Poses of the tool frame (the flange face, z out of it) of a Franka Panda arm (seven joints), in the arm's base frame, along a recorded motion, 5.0 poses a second.
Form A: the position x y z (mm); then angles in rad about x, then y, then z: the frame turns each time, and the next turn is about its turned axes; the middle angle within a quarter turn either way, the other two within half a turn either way.
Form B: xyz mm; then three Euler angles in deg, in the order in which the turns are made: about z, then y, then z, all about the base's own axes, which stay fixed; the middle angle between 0 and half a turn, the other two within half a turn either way. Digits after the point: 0 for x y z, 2 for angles.
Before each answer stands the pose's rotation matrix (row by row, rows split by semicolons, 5 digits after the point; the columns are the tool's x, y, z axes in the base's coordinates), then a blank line. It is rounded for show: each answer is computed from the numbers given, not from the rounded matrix.
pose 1, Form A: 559, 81, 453, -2.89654, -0.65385, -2.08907
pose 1, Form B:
-0.39321 0.68951 -0.60825; 0.76962 0.60877 0.19257; 0.50306 -0.39240 -0.77003

559, 81, 453, -142.04, 140.36, 162.43
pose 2, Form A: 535, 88, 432, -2.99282, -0.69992, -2.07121
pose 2, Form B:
-0.36699 0.67111 -0.64416; 0.82188 0.55826 0.11338; 0.43569 -0.48781 -0.75644

535, 88, 432, -131.77, 139.15, 170.02
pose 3, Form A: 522, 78, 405, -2.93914, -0.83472, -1.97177
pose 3, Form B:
-0.26205 0.61813 -0.74111; 0.84371 0.51954 0.13500; 0.46848 -0.58991 -0.65767

522, 78, 405, -128.46, 131.12, 169.68
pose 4, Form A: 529, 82, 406, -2.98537, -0.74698, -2.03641
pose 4, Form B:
-0.32943 0.65563 -0.67943; 0.83520 0.53796 0.11416; 0.44035 -0.52985 -0.72481

529, 82, 406, -129.73, 136.45, 170.46
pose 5, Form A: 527, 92, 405, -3.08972, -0.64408, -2.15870
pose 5, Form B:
-0.44350 0.66540 -0.60046; 0.81372 0.57978 0.04146; 0.37572 -0.47022 -0.79858

527, 92, 405, -128.63, 142.99, 176.05
